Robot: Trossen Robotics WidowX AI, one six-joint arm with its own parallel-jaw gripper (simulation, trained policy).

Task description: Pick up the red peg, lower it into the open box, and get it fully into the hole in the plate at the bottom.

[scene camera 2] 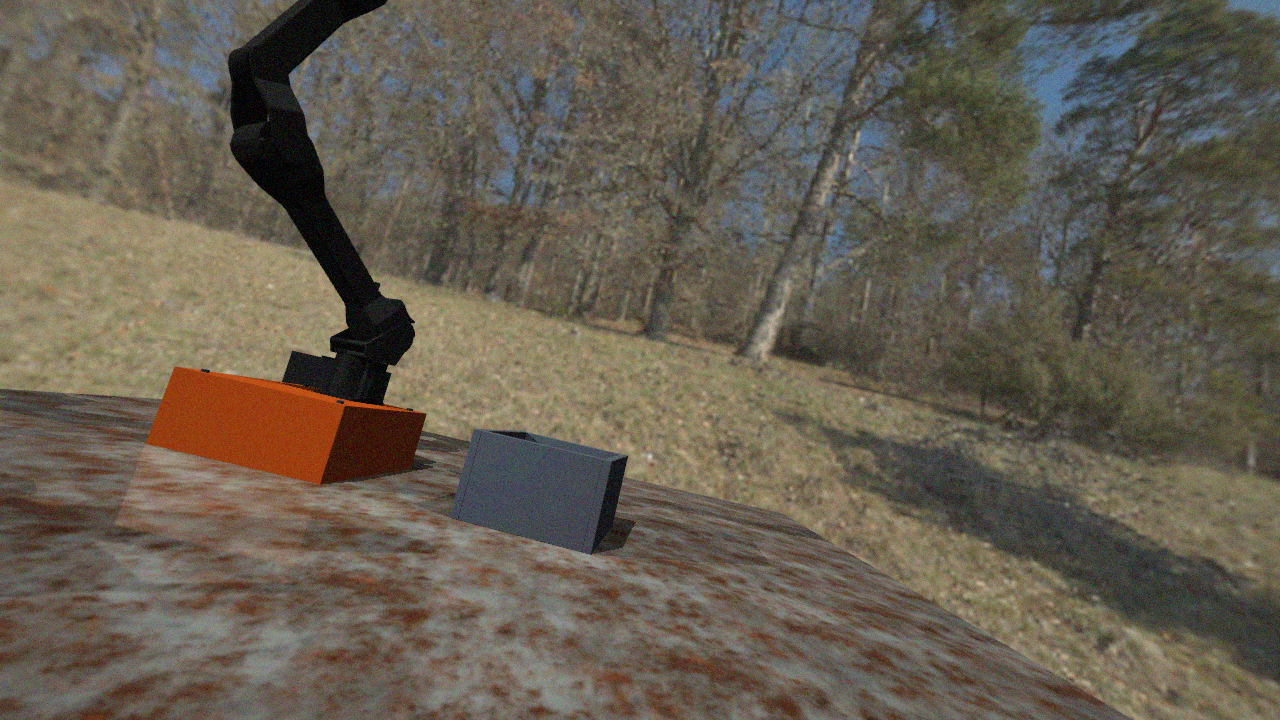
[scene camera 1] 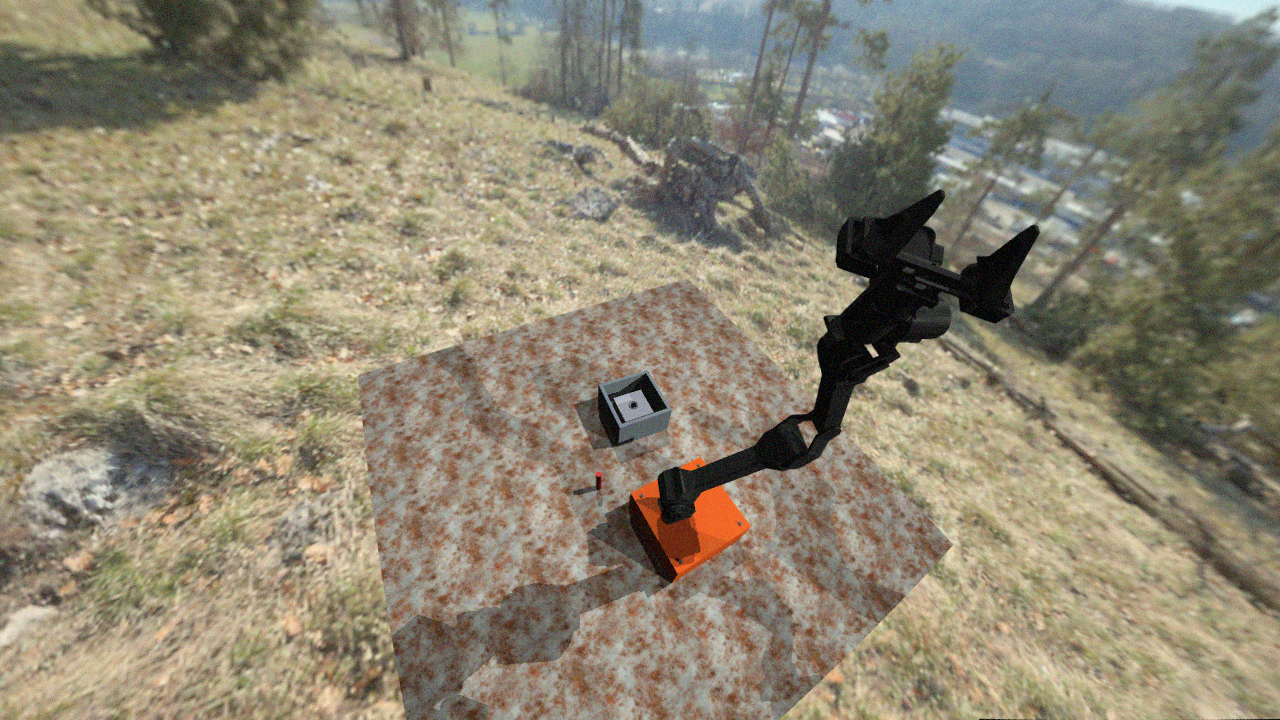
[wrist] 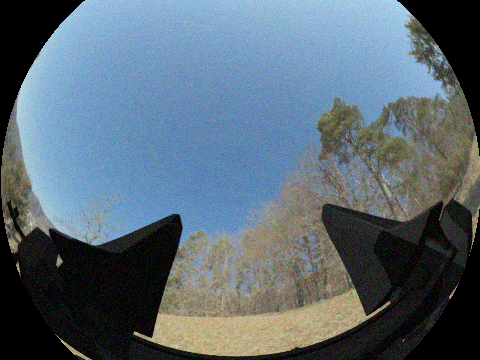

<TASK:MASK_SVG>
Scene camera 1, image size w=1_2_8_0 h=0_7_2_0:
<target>gripper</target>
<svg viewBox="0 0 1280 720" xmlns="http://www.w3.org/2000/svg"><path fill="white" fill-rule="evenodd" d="M1039 227L1033 224L1021 233L1018 233L1018 235L1013 237L1008 243L1006 242L1003 247L996 250L993 254L977 256L977 263L969 264L961 271L961 274L940 268L944 259L944 247L935 243L935 231L931 227L924 226L933 216L932 214L936 212L943 199L945 199L945 191L939 189L888 218L874 218L871 216L866 216L865 218L849 217L840 228L837 237L836 264L837 268L869 278L869 286L860 296L860 305L869 318L882 326L901 326L907 328L912 324L912 317L910 316L912 313L917 312L923 306L932 309L939 304L938 294L941 291L959 297L960 311L996 324L1015 312L1010 286L1040 234Z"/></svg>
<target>grey box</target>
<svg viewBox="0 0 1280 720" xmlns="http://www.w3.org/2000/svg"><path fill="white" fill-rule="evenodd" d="M648 370L598 384L598 405L618 447L668 428L672 409ZM641 390L654 413L621 424L613 408L613 398Z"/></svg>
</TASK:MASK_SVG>
